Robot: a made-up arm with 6 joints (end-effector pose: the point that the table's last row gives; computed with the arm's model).
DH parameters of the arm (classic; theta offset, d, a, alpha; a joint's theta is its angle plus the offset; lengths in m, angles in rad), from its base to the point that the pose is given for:
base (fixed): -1.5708 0.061 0 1.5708
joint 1: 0 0.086 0.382 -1.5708
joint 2: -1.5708 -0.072 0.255 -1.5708
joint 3: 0 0.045 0.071 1.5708
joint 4: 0 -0.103 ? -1.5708
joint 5: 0 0.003 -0.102 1.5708
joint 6: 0.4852 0 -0.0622 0
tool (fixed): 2.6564 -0.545 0 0
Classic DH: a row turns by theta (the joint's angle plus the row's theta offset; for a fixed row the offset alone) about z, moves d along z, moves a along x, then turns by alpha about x.
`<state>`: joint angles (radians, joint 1 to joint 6).
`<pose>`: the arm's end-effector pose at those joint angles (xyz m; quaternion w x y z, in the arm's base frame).
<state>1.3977 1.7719 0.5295 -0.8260 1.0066 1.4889</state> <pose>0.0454 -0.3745 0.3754 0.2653 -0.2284 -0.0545 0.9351</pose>
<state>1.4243 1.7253 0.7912 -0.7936 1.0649 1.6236</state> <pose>0.0429 -0.2716 0.3623 0.2351 -0.2229 -0.1749 0.9298</pose>
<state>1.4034 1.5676 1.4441 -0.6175 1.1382 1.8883</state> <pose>0.0322 -0.0646 0.4023 0.1302 -0.2417 -0.4980 0.8226</pose>
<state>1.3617 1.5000 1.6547 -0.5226 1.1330 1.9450</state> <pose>0.0178 -0.0220 0.4343 0.0806 -0.2517 -0.6026 0.7530</pose>
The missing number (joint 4, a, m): 0.336
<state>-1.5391 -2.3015 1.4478 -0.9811 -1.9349 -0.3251</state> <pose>0.6184 0.6217 -0.6185 0.1067 -0.5022 -0.3695 0.7745</pose>
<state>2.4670 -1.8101 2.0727 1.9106 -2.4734 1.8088</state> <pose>-0.6699 -0.3308 -0.0786 0.4315 -0.4479 -0.3066 -0.7205</pose>
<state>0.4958 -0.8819 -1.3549 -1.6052 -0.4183 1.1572</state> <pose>-0.3204 0.3953 -0.3953 0.5779 0.1515 0.4003 -0.6949</pose>
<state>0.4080 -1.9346 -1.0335 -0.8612 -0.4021 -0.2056</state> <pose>0.5178 0.3590 -0.2445 0.0560 0.3669 0.3162 -0.8731</pose>
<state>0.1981 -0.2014 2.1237 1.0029 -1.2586 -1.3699</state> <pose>0.0894 -1.2166 0.0457 0.5001 -0.2460 -0.6268 -0.5446</pose>
